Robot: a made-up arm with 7 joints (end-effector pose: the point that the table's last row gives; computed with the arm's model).
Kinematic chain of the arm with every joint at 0, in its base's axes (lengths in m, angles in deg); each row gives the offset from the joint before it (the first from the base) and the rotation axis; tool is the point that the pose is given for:
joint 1: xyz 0 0 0.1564 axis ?
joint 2: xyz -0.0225 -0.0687 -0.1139 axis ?
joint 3: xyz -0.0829 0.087 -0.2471 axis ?
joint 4: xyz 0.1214 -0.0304 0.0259 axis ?
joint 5: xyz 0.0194 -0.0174 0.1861 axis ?
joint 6: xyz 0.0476 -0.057 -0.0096 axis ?
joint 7: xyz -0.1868 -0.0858 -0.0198 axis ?
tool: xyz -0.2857 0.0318 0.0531
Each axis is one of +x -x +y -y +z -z.
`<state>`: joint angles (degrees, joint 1 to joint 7).
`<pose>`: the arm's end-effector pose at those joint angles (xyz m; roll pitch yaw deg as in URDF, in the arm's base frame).
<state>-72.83 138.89 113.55 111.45 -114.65 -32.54 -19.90</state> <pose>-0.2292 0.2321 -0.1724 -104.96 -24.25 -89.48</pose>
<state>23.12 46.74 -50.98 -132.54 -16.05 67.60 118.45</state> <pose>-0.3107 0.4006 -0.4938 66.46 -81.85 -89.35</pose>
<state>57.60 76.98 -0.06 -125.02 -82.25 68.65 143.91</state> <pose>-0.4556 0.3735 -0.1894 -94.34 -18.05 -31.30</pose>
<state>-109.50 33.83 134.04 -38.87 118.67 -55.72 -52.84</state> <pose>0.4373 -0.4846 0.0263 -82.67 -13.83 71.41</pose>
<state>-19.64 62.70 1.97 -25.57 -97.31 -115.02 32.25</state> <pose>-0.0062 0.3125 0.2524 81.65 38.79 -88.80</pose>
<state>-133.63 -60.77 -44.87 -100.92 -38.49 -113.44 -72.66</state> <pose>0.4250 0.3136 0.4103 102.81 9.14 -164.24</pose>
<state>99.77 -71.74 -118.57 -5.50 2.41 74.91 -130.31</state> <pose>0.0686 0.4028 0.3286 14.23 56.92 -118.17</pose>
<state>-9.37 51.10 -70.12 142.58 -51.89 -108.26 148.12</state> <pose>0.3065 0.0854 0.0711 -81.58 23.11 175.97</pose>
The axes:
joint 1: +y
joint 2: +y
joint 3: +x
joint 4: -z
joint 5: +y
joint 6: +z
joint 7: +x

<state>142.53 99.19 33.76 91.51 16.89 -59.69 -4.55</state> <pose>-0.2984 -0.0156 0.5273 107.86 36.32 -21.93</pose>
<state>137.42 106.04 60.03 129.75 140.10 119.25 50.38</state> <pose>-0.0952 0.2787 0.0841 -39.98 -40.03 -65.05</pose>
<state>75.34 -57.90 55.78 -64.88 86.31 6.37 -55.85</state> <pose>0.0385 -0.5717 0.1045 -9.18 25.30 103.50</pose>
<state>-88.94 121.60 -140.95 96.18 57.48 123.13 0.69</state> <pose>-0.2752 0.1366 0.3108 -72.25 61.02 15.99</pose>
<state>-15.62 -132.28 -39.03 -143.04 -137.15 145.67 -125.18</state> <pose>-0.4544 0.4252 0.1066 -69.01 6.54 -25.07</pose>
